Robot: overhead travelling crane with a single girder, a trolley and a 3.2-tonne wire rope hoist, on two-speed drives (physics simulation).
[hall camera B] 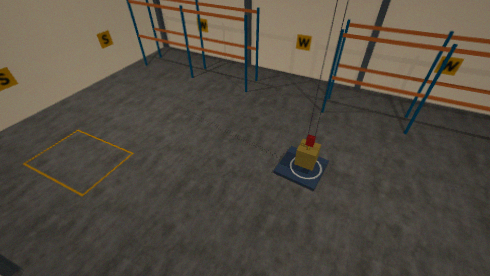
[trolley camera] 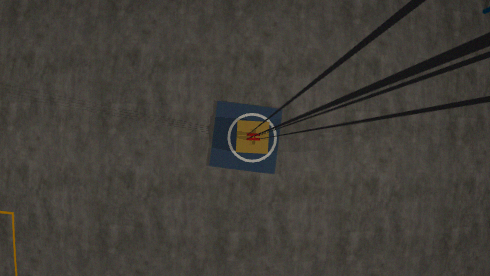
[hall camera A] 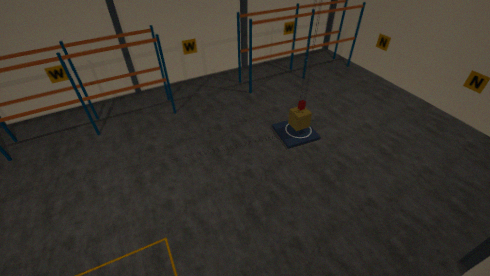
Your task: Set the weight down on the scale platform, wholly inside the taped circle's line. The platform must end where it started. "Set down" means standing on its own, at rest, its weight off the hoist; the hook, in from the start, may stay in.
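The yellow block weight (hall camera A: pixel 300 120) (hall camera B: pixel 306 157) (trolley camera: pixel 244 147) hangs upright, seemingly a little above the dark blue scale platform (hall camera A: pixel 291 142) (hall camera B: pixel 283 170) (trolley camera: pixel 220 156). The white taped circle (hall camera A: pixel 298 138) (hall camera B: pixel 306 178) (trolley camera: pixel 252 161) on the platform surrounds the weight's outline in the trolley view. A dark shadow lies on the platform's left part there, apart from the weight. My gripper, the hook under the red block (hall camera A: pixel 301 105) (hall camera B: pixel 310 140) (trolley camera: pixel 253 136), is at the weight's top with the weight on it. The ropes above look straight. The hook's tip is too small to make out.
Blue and orange racks (hall camera A: pixel 250 60) (hall camera B: pixel 246 60) stand along the W wall. A yellow outlined square (hall camera A: pixel 121 257) (hall camera B: pixel 105 173) (trolley camera: pixel 14 245) is marked on the floor, well away from the platform. Ropes run to the upper right in the trolley view.
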